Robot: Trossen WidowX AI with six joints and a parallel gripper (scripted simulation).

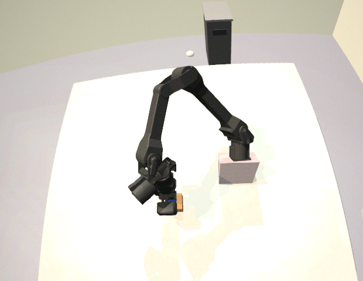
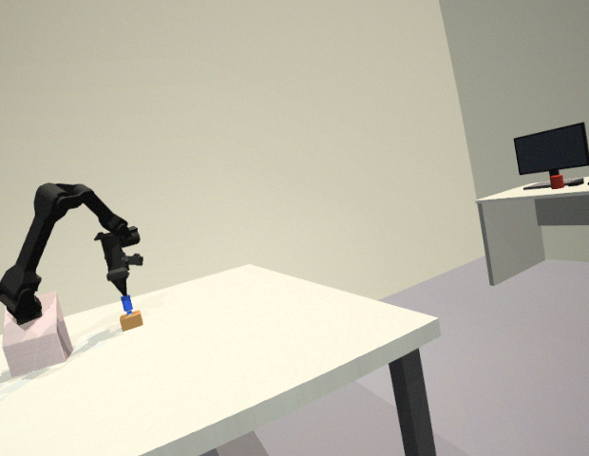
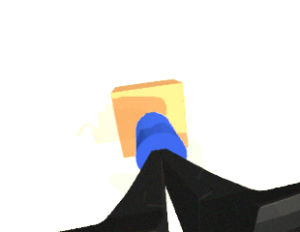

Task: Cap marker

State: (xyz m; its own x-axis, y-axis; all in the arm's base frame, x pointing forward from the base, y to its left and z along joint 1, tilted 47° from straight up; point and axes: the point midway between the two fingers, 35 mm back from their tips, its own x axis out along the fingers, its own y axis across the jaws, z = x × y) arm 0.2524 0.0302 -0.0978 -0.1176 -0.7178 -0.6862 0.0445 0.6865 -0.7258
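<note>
Now: gripper tip 20 mm above the blue cap. Also, from my gripper tip: holder block: 90 mm below.
</note>
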